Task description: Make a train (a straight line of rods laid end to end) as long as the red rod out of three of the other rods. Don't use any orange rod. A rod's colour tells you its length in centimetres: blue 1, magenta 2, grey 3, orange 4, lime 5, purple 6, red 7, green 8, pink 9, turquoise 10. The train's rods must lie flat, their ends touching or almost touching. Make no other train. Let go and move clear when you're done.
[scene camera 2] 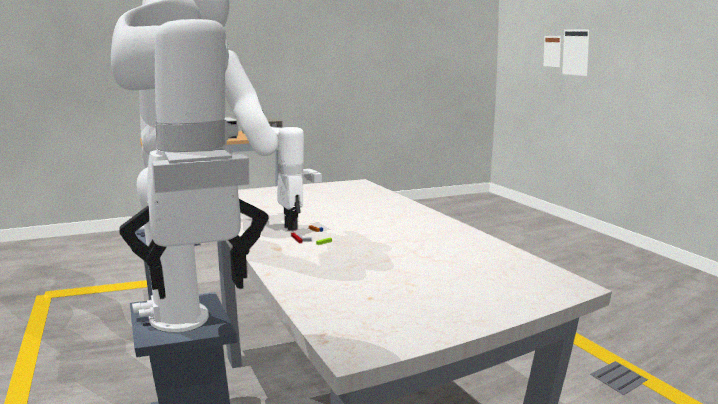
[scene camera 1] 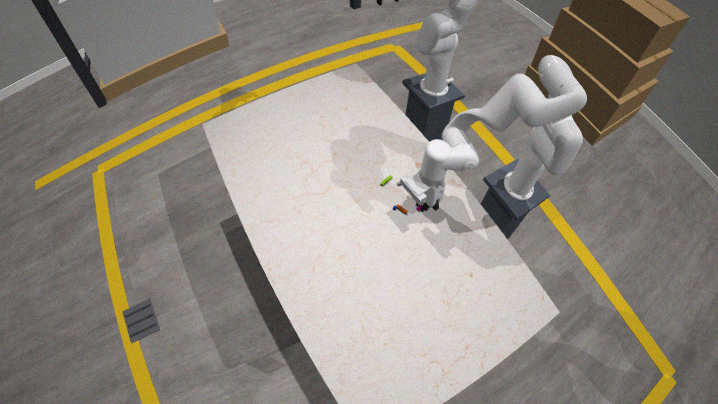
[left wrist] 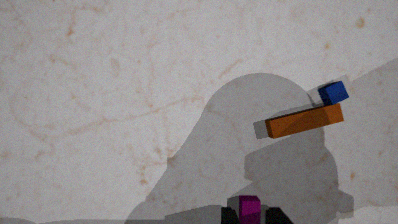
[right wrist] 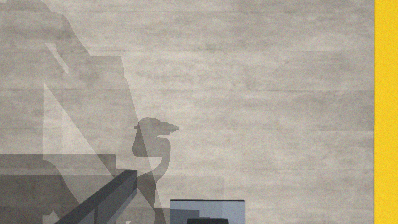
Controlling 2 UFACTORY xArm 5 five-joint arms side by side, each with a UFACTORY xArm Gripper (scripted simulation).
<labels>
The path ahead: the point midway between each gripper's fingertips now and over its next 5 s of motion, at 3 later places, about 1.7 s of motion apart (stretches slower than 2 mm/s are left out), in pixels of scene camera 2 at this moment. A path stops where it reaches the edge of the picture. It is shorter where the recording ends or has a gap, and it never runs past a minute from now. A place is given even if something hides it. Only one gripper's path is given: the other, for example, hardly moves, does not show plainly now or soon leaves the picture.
My left gripper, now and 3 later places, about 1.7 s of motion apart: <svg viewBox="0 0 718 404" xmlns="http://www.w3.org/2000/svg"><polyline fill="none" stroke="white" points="291,228 291,196 311,205 312,218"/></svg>
</labels>
